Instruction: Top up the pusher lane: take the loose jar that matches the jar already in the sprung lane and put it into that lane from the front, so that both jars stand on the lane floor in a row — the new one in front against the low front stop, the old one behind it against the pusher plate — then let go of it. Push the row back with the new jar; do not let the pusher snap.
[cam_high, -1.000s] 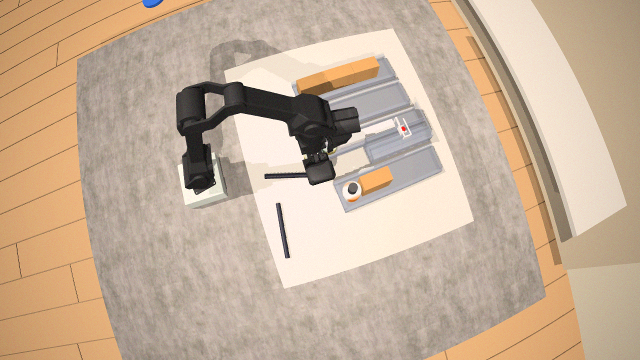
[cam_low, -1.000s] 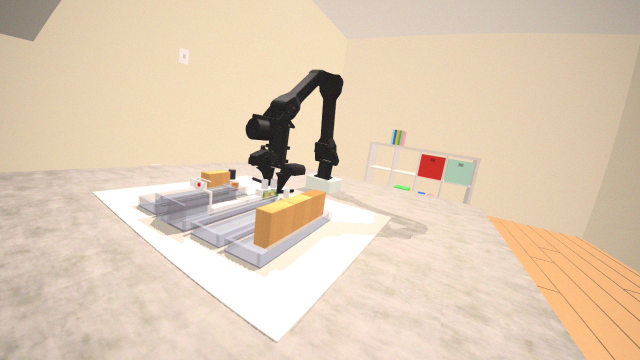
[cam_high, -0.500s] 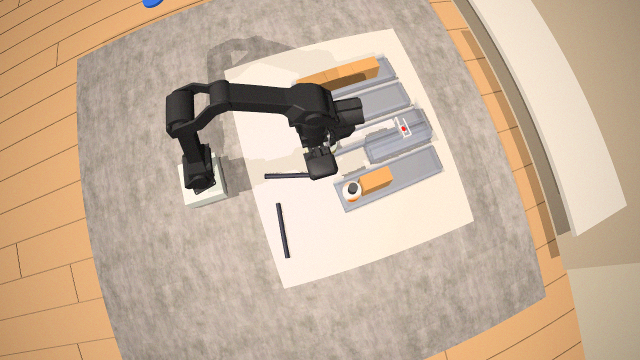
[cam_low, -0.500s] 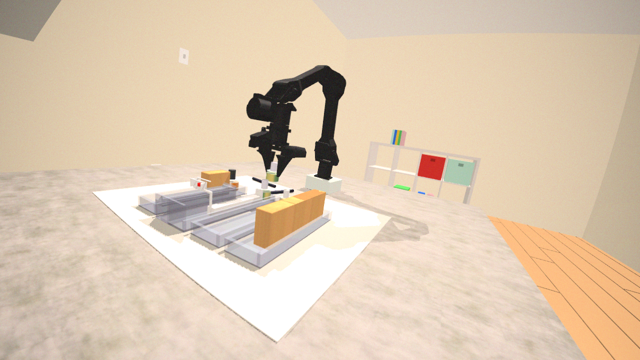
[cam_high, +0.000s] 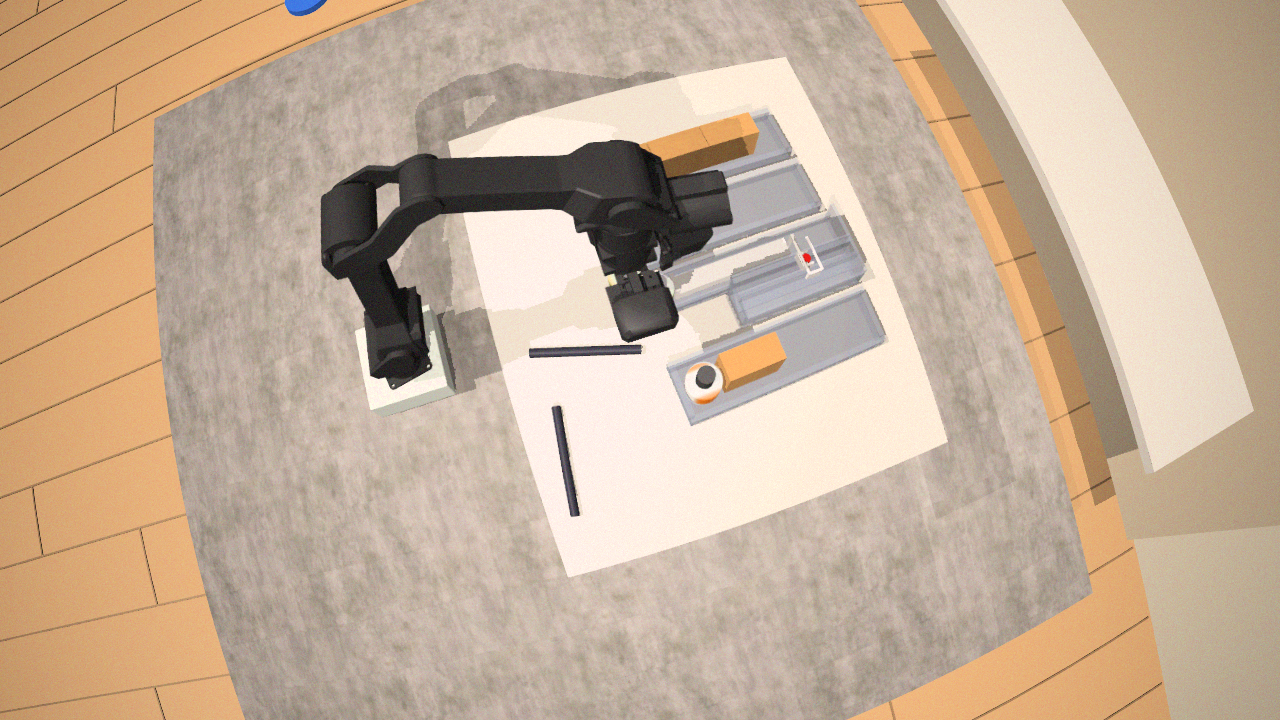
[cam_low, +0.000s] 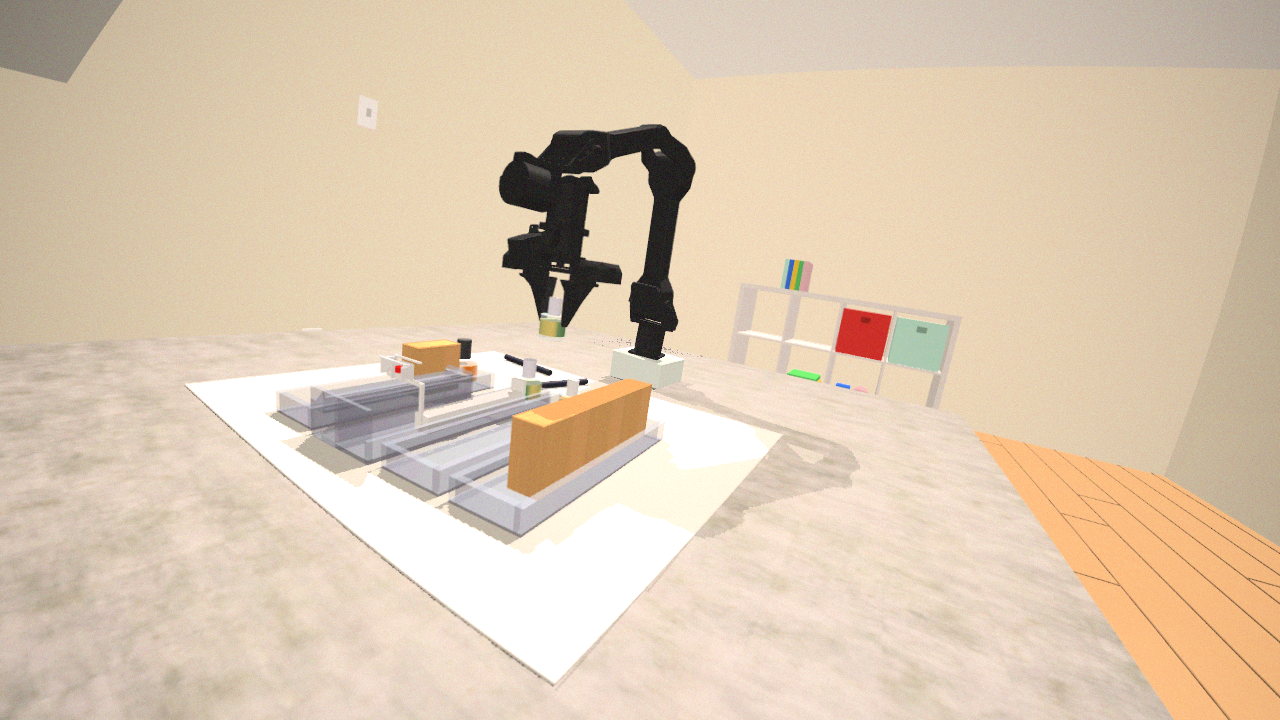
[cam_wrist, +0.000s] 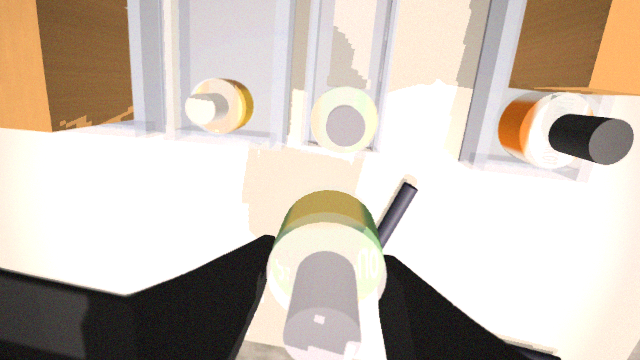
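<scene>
Right now my gripper tip is 19 cm short of the sprung lane, 5 cm to the left of it and 10 cm above it. Round my gripper tip: red mark 22 cm ahead, 7 cm to the right, 5 cm below.
</scene>
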